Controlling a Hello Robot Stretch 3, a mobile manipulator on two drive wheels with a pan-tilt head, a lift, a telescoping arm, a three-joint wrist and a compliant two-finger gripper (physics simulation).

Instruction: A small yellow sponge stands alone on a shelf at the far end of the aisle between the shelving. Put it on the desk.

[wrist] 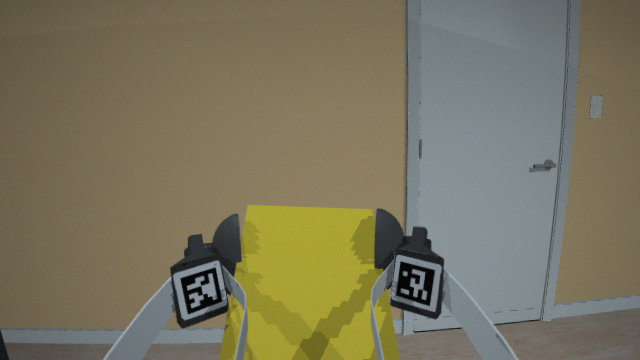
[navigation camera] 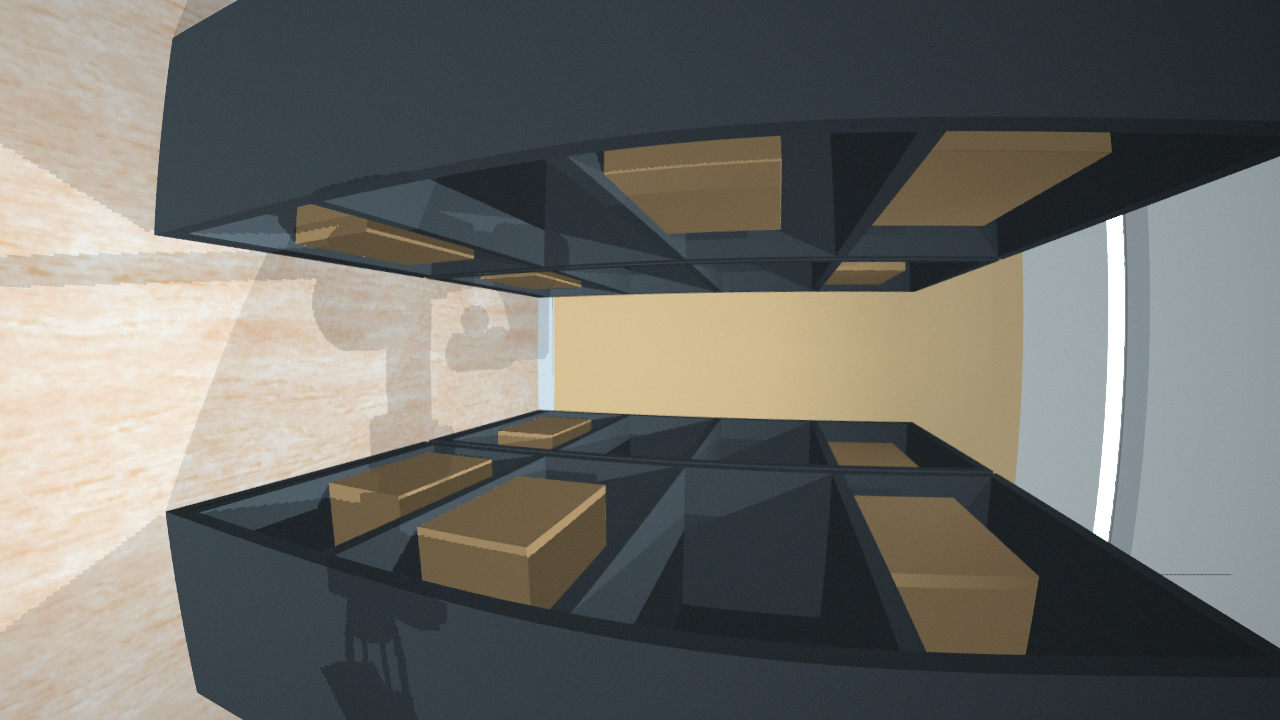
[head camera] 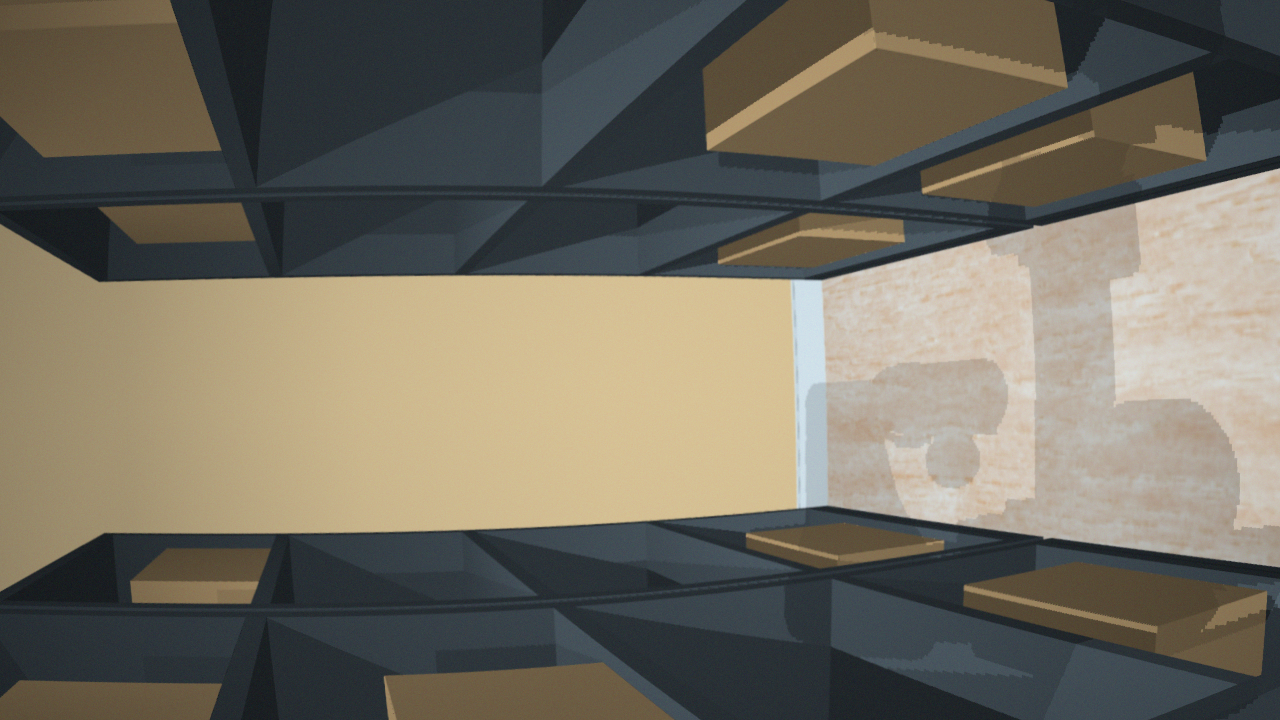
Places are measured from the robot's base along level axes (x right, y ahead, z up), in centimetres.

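Pixels of known places: gripper, fingertip midpoint: [wrist: 309, 239].
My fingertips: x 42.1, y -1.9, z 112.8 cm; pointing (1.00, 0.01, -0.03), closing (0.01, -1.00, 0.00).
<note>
Ahead of a thing's pixels: the offset from my fingertips to its top centre.
The yellow sponge @[dx -4.0, dy +0.1, dz +2.2 cm] [wrist: 310, 295] fills the lower middle of the wrist view. My gripper [wrist: 309, 239] is shut on it, with one dark fingertip pad against each side, and holds it up with the wall and floor behind. The near part of the sponge is cut off by the bottom of the view. The desk does not show in the wrist, head or navigation views. The gripper and sponge do not show in the head or navigation views.
Dark shelving [head camera: 402, 191] [navigation camera: 626, 62] with brown boxes @[dx +4.1, dy +106.2, dz -32.4 cm] [head camera: 895, 98] [navigation camera: 510, 519] lines both sides of an aisle ending at a tan wall [head camera: 492, 394] [navigation camera: 760, 358]. The robot's shadow lies on the floor. The wrist view shows a closed grey door [wrist: 490, 125].
</note>
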